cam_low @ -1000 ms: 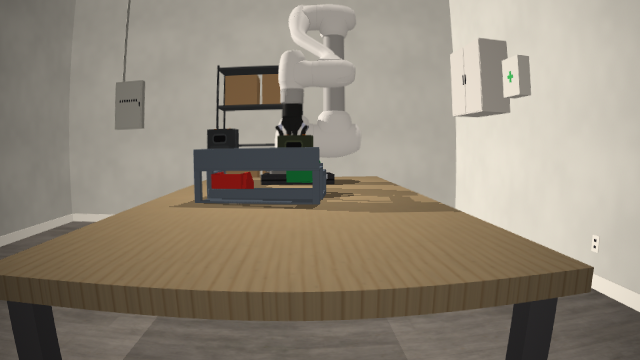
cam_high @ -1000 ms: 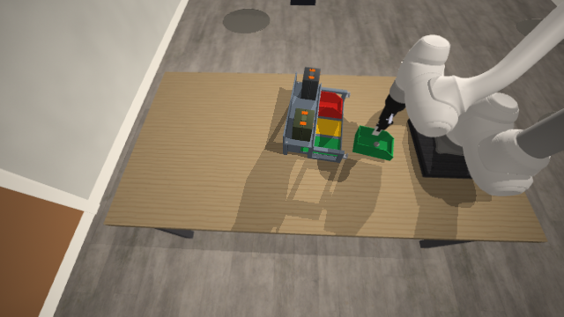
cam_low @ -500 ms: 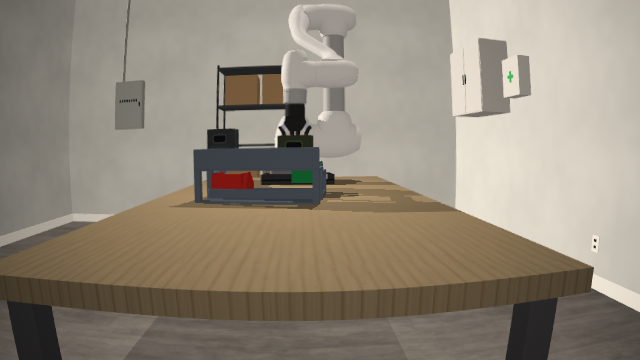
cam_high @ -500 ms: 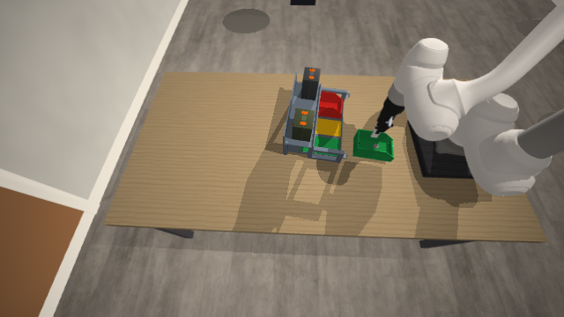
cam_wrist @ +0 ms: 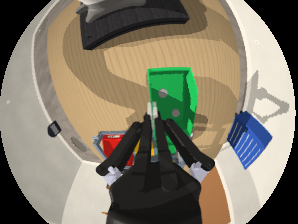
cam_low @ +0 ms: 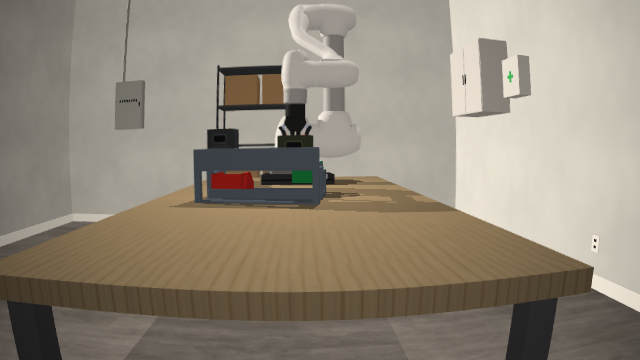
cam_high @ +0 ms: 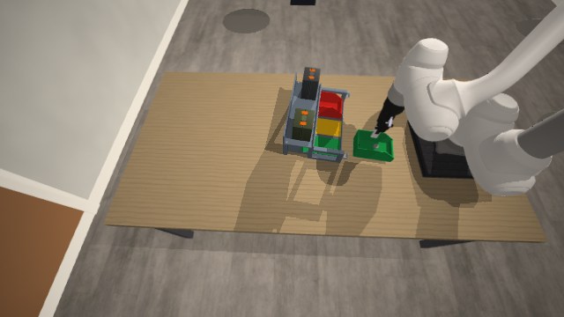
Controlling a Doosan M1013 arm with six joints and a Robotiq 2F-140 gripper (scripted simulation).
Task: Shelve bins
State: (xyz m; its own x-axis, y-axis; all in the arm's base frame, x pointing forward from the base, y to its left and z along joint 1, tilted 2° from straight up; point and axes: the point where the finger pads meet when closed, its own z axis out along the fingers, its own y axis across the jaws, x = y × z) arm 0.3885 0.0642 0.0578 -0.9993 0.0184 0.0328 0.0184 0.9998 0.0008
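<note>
The green bin lies 50 mm to the left of my hand and 40 mm below it. Also, from my hand: red bin: 220 mm ahead, 180 mm to the right, 70 mm below.
</note>
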